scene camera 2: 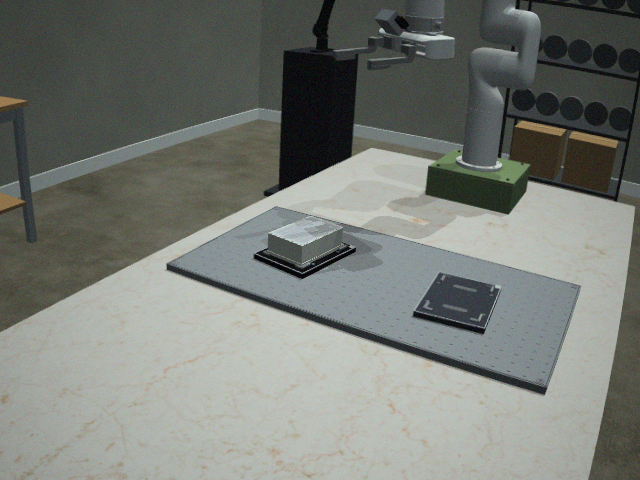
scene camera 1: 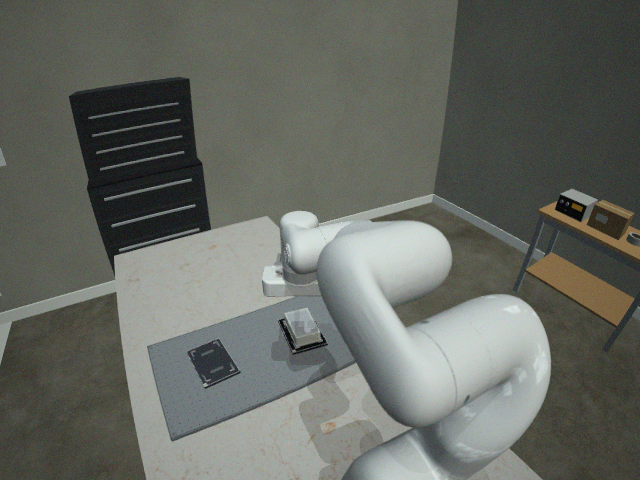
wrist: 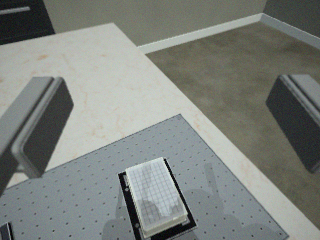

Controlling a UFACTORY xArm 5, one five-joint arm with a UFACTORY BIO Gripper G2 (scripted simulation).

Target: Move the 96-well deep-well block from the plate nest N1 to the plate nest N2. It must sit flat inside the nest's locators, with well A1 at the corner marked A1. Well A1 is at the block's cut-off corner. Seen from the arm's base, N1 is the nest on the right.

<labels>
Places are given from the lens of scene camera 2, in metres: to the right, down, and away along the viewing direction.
white 96-well deep-well block point(scene camera 2: 307, 240): -0.02, 0.00, 1.13
plate nest N2 point(scene camera 2: 478, 302): 0.27, 0.11, 1.03
</labels>
